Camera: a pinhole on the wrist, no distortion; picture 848 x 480 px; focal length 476.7 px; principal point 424.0 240.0 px. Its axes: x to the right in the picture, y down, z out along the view. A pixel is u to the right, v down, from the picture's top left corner.
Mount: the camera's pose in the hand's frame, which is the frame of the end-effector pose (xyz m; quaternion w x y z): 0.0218 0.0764 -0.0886 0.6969 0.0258 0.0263 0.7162
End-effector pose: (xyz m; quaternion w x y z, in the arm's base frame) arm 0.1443 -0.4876 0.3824 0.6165 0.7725 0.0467 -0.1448
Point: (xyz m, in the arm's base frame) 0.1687 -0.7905 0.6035
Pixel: 726 308
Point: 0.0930 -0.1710 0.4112
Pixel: behind the camera
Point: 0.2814 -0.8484 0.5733
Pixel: 698 151
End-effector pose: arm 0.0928 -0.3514 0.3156 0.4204 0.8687 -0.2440 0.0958
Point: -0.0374 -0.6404 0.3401
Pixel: 677 309
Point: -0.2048 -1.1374 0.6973
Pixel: outside the picture
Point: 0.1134 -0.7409 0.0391
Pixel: 364 254
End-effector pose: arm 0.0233 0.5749 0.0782 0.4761 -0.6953 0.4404 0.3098
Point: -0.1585 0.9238 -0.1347
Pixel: 538 299
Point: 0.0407 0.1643 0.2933
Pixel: behind the camera
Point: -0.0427 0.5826 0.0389
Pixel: 416 357
